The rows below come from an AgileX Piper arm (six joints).
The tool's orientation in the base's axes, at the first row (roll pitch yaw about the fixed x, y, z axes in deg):
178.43, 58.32, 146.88
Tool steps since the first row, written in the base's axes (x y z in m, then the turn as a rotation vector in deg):
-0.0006, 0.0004, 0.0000, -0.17, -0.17, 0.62
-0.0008, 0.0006, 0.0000, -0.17, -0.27, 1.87
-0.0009, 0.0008, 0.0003, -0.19, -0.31, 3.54
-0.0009, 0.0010, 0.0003, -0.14, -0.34, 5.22
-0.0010, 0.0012, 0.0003, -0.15, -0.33, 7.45
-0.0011, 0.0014, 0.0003, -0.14, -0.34, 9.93
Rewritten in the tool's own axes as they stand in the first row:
0.0004, 0.0000, -0.0006, -0.50, -0.23, -0.37
0.0005, 0.0001, -0.0008, -1.59, -0.29, -0.99
0.0004, 0.0002, -0.0012, -3.02, -0.31, -1.86
0.0004, 0.0004, -0.0013, -4.48, -0.29, -2.69
0.0005, 0.0005, -0.0014, -6.37, -0.25, -3.87
0.0006, 0.0006, -0.0016, -8.49, -0.22, -5.16

